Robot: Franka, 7 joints.
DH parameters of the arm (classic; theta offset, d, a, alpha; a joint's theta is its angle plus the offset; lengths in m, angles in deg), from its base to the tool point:
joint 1: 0 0.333 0 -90
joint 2: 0 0 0 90
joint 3: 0 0.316 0.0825 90
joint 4: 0 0 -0.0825 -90
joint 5: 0 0.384 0 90
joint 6: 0 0 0.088 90
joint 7: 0 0.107 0 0
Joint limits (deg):
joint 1: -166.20..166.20
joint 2: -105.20..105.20
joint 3: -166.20..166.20
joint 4: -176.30..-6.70
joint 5: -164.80..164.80
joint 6: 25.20..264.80
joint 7: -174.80..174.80
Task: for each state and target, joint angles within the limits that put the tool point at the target. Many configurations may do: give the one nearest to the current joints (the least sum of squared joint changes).
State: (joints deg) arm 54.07 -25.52 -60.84 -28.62 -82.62 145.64 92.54
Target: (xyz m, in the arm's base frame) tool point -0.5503 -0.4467 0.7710
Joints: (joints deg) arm 38.31 -63.87 -59.49 -6.70 -80.94 169.03 92.54
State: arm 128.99 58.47 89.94 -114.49 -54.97 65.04 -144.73
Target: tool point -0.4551 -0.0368 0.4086
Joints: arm 110.09 53.54 102.48 -115.75 -50.18 51.24 -144.73
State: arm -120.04 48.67 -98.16 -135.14 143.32 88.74 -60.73
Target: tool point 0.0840 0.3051 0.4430
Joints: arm -150.82 64.20 -139.47 -174.07 151.29 98.96 -60.73
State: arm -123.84 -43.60 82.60 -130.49 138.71 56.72 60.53
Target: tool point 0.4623 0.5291 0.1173
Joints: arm -97.04 -78.61 120.87 -86.40 142.66 72.41 60.53
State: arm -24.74 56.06 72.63 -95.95 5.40 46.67 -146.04
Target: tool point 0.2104 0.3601 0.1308
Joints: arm -3.52 77.81 57.31 -107.99 0.58 55.33 -146.04
